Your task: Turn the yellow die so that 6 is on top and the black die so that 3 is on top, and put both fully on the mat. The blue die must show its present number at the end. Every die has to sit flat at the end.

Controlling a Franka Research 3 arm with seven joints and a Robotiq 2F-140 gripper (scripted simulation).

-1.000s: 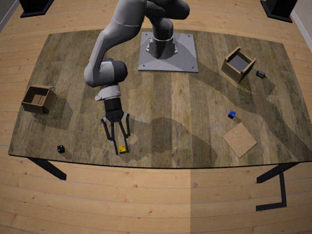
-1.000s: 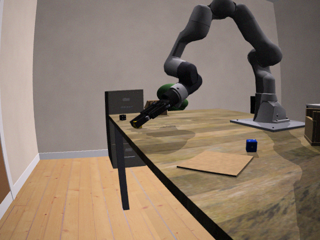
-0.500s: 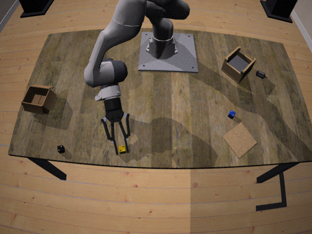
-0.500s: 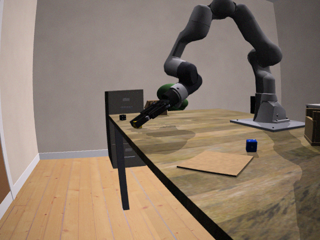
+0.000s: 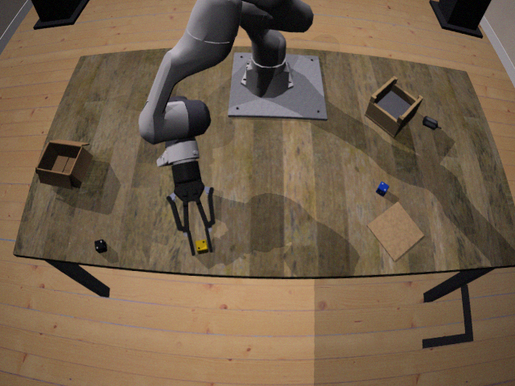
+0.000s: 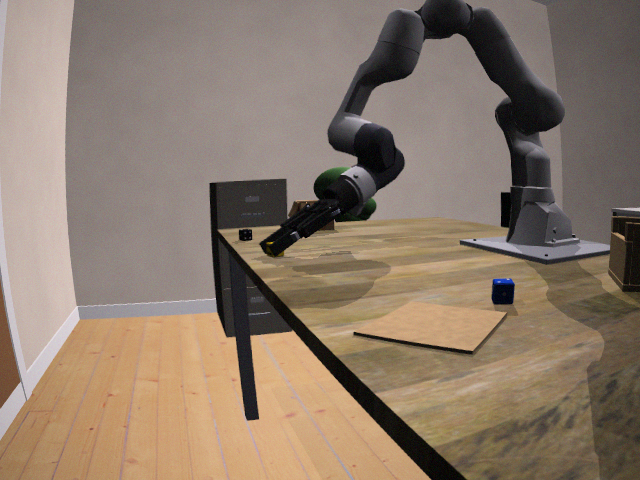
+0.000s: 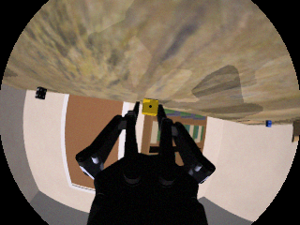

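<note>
My hand is 2 cm above the yellow die and 1 cm short of it. The rest, counted from my hand: cardboard box: 50 cm to the right, 21 cm behind, 1 cm above; then blue die: 53 cm to the left, 21 cm behind, 2 cm below; then black die: 30 cm to the right, 4 cm ahead, 2 cm below.
</note>
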